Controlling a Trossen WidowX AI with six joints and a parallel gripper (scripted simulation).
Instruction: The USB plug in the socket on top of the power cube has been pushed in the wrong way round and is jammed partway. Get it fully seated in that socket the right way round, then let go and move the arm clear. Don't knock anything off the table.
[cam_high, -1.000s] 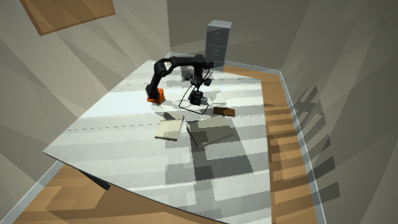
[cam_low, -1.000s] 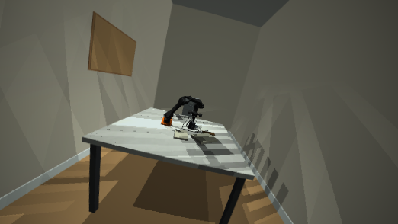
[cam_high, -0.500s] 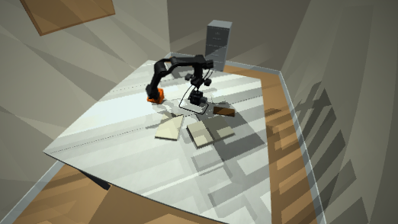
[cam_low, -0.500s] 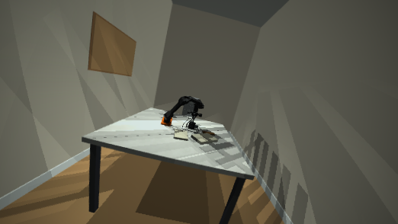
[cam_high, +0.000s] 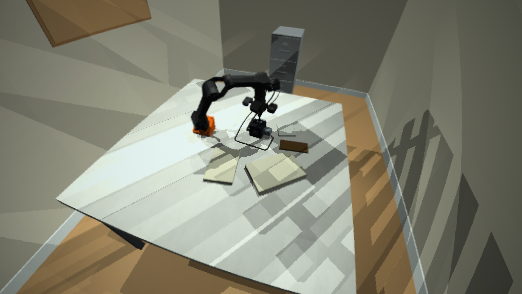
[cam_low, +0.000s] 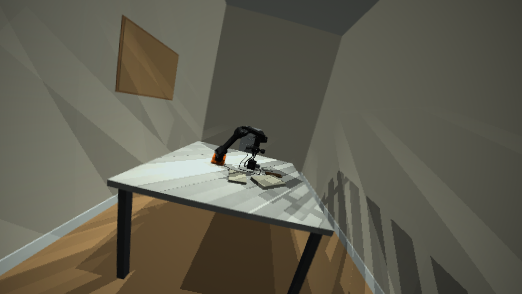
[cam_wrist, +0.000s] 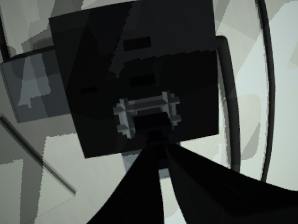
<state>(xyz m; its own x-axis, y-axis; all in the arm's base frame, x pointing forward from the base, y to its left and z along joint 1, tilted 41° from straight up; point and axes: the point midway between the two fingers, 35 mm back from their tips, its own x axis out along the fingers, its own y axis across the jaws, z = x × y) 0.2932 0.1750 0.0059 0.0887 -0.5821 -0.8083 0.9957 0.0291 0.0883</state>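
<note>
The grey USB plug lies 20 mm below my gripper tip. The rest, counted from my gripper tip: brown flat block 230 mm ahead, 100 mm below, 50 mm to the right.
</note>
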